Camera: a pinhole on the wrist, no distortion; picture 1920 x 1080 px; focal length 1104.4 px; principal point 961.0 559.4 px. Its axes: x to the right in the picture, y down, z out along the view. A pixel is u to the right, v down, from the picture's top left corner.
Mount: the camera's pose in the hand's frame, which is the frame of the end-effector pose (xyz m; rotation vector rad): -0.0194 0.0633 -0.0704 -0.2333 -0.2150 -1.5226
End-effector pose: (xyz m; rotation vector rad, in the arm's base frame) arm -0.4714 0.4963 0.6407 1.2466 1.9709 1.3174
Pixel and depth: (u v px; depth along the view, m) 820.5 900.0 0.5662
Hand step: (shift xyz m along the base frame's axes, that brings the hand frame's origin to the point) 0.3952 0.3894 0.0873
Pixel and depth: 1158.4 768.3 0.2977
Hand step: 0.1973 0.1579 -0.0077
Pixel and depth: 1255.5 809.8 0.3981
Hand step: 0.2549 0.2397 -0.0710
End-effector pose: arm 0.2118 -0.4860 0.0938 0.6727 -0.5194 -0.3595
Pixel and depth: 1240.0 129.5 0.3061
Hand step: -0.2368 -0.0065 0.1670
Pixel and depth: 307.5 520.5 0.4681
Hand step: -0.1358 0.2080 0.4927
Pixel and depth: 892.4 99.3 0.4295
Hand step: -0.3189 0.0755 0.2942
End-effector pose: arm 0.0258 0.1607 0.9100 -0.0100 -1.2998 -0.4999
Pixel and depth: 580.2 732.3 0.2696
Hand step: -0.0614 0.2440 0.1268
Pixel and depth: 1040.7 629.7 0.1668
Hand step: -0.0507 0.1176 0.0463
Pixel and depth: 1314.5 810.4 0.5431
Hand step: -0.4161 0.1500 0.2605
